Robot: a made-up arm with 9 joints. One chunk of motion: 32 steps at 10 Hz.
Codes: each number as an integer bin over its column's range. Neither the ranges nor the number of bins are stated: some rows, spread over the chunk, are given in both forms.
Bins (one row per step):
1: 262 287 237 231 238 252
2: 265 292 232 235 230 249
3: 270 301 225 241 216 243
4: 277 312 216 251 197 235
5: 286 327 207 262 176 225
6: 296 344 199 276 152 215
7: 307 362 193 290 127 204
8: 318 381 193 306 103 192
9: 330 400 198 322 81 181
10: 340 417 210 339 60 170
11: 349 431 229 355 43 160
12: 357 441 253 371 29 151
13: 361 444 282 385 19 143
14: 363 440 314 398 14 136
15: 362 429 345 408 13 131
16: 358 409 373 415 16 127
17: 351 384 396 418 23 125
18: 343 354 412 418 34 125
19: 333 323 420 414 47 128
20: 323 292 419 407 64 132
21: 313 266 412 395 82 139
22: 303 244 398 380 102 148
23: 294 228 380 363 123 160
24: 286 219 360 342 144 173
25: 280 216 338 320 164 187
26: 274 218 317 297 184 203
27: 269 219 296 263 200 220
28: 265 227 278 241 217 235
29: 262 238 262 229 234 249
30: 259 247 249 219 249 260
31: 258 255 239 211 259 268
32: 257 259 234 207 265 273
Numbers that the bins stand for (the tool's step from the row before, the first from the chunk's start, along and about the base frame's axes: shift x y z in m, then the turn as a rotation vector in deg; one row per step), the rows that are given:
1: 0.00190 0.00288 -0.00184 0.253 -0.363 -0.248
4: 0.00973 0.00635 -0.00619 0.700 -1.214 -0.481
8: 0.03116 0.01594 -0.01096 1.927 -3.163 -1.070
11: 0.04735 0.02288 -0.00350 3.020 -4.408 -1.508
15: 0.05415 0.02261 0.02057 4.202 -5.030 -1.905
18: 0.04422 0.01219 0.03446 4.425 -4.595 -1.988
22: 0.02332 -0.00310 0.03156 3.577 -3.184 -1.673
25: 0.01130 -0.00699 0.01911 2.239 -1.898 -1.138
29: 0.00190 -0.00393 0.00335 0.209 -0.446 -0.289
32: -0.00072 -0.00101 -0.00246 -0.282 0.197 0.040
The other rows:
2: 0.00346 0.00357 -0.00287 0.343 -0.529 -0.289
3: 0.00608 0.00482 -0.00433 0.477 -0.819 -0.371
5: 0.01444 0.00843 -0.00806 0.945 -1.649 -0.618
6: 0.01966 0.01080 -0.00972 1.257 -2.147 -0.755
7: 0.02541 0.01330 -0.01096 1.570 -2.666 -0.905
9: 0.03743 0.01858 -0.00993 2.284 -3.620 -1.221
10: 0.04265 0.02094 -0.00744 2.663 -4.055 -1.371
12: 0.05153 0.02427 0.00148 3.377 -4.698 -1.632
13: 0.05362 0.02469 0.00750 3.689 -4.906 -1.741
14: 0.05467 0.02414 0.01414 3.979 -5.010 -1.837
16: 0.05206 0.01983 0.02637 4.358 -4.968 -1.960
17: 0.04840 0.01635 0.03114 4.425 -4.823 -1.988
19: 0.03899 0.00788 0.03612 4.336 -4.325 -1.947
20: 0.03377 0.00357 0.03592 4.180 -3.972 -1.892
21: 0.02854 -0.00004 0.03446 3.912 -3.599 -1.796
23: 0.01862 -0.00532 0.02783 3.198 -2.749 -1.508
24: 0.01444 -0.00657 0.02368 2.730 -2.313 -1.330
26: 0.00817 -0.00671 0.01476 1.726 -1.483 -0.919
27: 0.00555 -0.00657 0.01040 0.967 -1.151 -0.686
28: 0.00346 -0.00546 0.00667 0.477 -0.799 -0.481
30: 0.00033 -0.00268 0.00065 -0.014 -0.135 -0.138
31: -0.00019 -0.00157 -0.00142 -0.193 0.073 -0.029

